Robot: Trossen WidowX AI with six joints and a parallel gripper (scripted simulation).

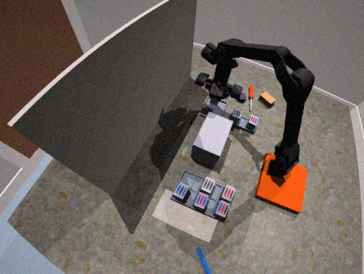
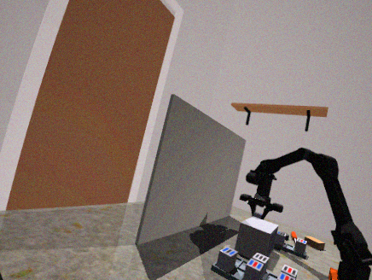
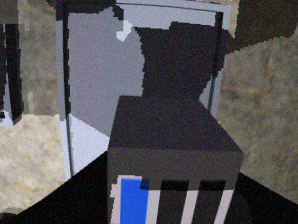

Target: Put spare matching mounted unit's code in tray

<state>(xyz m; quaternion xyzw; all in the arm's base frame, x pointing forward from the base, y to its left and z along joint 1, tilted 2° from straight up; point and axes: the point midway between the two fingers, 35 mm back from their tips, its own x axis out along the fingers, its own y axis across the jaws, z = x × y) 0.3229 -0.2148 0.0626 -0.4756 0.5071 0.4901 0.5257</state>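
Now: the grey-blue tray 10 mm behind my gripper tip, 10 mm to the left of it and 60 mm below it. From my gripper tip the other things lie so: black puck (120 mm behind, 120 mm to the right, 50 mm below); mounted unit (40 mm behind, 200 mm to the left, 10 mm below); wooden block (250 mm behind, 170 mm to the right, 50 mm below).
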